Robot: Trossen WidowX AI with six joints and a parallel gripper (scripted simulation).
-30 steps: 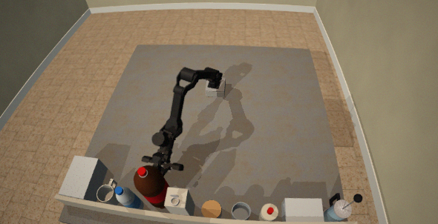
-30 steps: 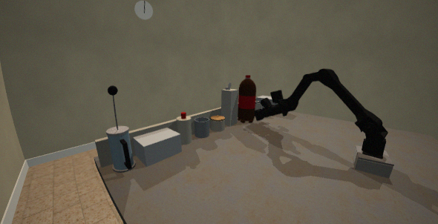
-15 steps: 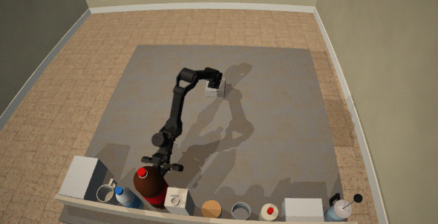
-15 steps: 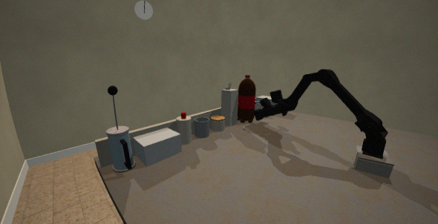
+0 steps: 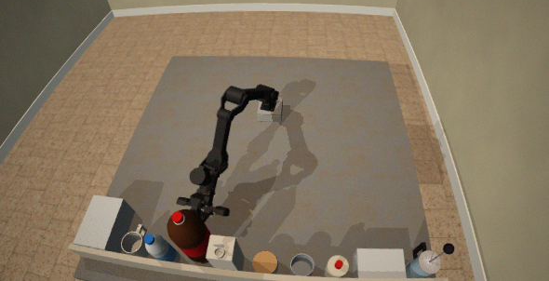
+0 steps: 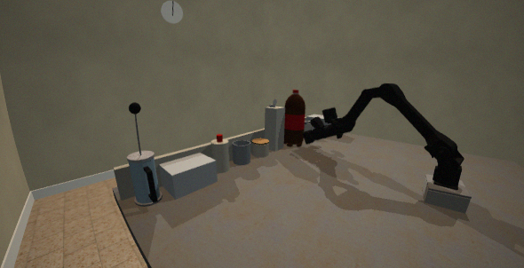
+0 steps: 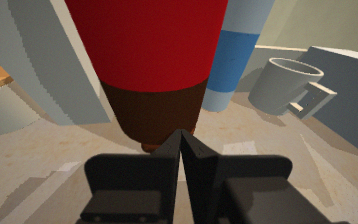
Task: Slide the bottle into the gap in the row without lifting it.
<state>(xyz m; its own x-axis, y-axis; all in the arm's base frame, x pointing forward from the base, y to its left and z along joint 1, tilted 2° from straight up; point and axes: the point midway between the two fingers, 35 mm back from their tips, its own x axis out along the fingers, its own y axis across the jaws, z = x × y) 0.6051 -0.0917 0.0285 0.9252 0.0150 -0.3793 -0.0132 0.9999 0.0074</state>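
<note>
My gripper is now 80 mm short of the brown cola bottle, 30 mm to the right of it and 90 mm below it. Round my hand: wood-lidded jar (90 mm ahead, 260 mm to the left, 30 mm below); white box (130 mm ahead, 350 mm to the right, 10 mm below); blue-capped water bottle (150 mm ahead, 70 mm to the right, 40 mm above).
</note>
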